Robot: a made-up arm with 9 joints.
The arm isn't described. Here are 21 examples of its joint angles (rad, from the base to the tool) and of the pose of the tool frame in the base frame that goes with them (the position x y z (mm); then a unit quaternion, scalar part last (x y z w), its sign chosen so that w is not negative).
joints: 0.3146 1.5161 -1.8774 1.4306 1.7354 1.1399 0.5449 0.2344 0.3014
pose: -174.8 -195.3 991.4 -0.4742 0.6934 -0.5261 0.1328
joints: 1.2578 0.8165 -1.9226 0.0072 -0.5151 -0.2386 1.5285 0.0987 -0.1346
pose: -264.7 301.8 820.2 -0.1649 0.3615 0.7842 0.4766
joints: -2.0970 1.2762 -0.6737 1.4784 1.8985 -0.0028 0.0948 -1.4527 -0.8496
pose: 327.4 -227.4 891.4 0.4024 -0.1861 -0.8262 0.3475
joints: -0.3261 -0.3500 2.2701 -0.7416 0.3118 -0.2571 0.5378 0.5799 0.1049
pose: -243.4 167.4 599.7 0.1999 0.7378 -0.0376 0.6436
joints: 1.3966 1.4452 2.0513 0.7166 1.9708 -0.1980 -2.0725 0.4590 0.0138
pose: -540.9 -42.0 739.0 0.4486 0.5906 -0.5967 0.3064
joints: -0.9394 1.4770 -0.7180 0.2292 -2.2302 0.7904 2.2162 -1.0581 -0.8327
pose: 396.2 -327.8 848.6 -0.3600 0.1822 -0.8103 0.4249
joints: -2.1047 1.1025 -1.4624 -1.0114 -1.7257 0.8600 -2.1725 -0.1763 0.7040
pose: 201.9 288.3 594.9 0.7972 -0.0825 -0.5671 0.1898
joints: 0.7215 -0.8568 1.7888 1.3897 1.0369 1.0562 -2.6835 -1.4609 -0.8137
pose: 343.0 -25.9 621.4 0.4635 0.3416 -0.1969 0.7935
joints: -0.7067 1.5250 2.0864 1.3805 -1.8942 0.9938 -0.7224 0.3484 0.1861
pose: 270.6 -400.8 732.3 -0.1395 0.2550 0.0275 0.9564
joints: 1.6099 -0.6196 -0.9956 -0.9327 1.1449 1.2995 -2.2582 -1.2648 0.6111
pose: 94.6 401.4 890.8 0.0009 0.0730 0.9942 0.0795
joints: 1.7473 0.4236 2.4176 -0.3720 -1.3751 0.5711 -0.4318 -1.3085 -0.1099
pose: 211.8 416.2 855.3 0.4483 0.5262 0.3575 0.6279
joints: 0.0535 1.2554 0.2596 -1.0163 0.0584 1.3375 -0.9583 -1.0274 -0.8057
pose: 37.6 -408.9 1034.0 -0.2708 -0.1436 -0.8642 0.3991
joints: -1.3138 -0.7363 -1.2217 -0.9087 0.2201 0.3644 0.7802 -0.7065 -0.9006
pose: 94.0 85.1 691.2 0.5913 0.6894 -0.0683 0.4128
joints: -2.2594 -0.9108 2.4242 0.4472 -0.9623 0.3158 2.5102 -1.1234 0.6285
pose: -232.9 -140.0 715.7 0.3974 0.0280 -0.8741 0.2781
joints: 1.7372 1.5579 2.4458 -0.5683 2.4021 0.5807 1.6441 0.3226 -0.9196
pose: -230.2 459.5 902.7 0.3573 0.8137 0.3961 0.2310
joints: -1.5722 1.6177 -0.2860 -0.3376 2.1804 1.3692 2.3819 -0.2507 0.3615
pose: 275.5 131.5 581.2 -0.7708 -0.1858 0.5572 0.2468
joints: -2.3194 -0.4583 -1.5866 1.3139 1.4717 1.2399 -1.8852 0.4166 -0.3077
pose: 139.4 -468.4 584.7 0.5475 -0.8257 0.1327 0.0291
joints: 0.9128 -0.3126 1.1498 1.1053 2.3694 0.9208 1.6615 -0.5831 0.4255
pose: 55.8 219.9 903.6 -0.4848 -0.2648 -0.7714 0.3158
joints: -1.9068 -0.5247 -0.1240 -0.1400 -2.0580 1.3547 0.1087 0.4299 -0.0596
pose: -103.4 112.7 738.1 0.2800 0.0537 0.9320 0.2237
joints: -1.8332 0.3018 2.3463 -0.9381 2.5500 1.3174 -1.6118 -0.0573 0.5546
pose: -228.1 -5.7 735.7 0.0803 -0.3552 -0.7957 0.4840
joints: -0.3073 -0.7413 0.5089 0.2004 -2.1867 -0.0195 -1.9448 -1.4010 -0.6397
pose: -10.2 530.1 757.8 0.2021 0.5335 0.6165 0.5426
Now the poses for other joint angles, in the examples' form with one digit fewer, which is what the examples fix.
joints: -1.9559 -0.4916 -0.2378 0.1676 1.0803 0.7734 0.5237 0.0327 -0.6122
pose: -154 -99 909 -0.070 -0.892 -0.343 0.285
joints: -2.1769 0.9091 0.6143 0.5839 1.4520 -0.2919 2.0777 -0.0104 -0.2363
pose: 267 120 1046 -0.187 -0.500 -0.556 0.637
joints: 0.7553 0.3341 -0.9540 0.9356 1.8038 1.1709 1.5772 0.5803 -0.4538
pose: -185 88 988 0.450 -0.551 0.671 0.209
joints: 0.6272 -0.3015 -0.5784 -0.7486 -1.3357 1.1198 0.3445 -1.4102 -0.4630
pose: 120 15 648 0.470 0.385 -0.671 0.425
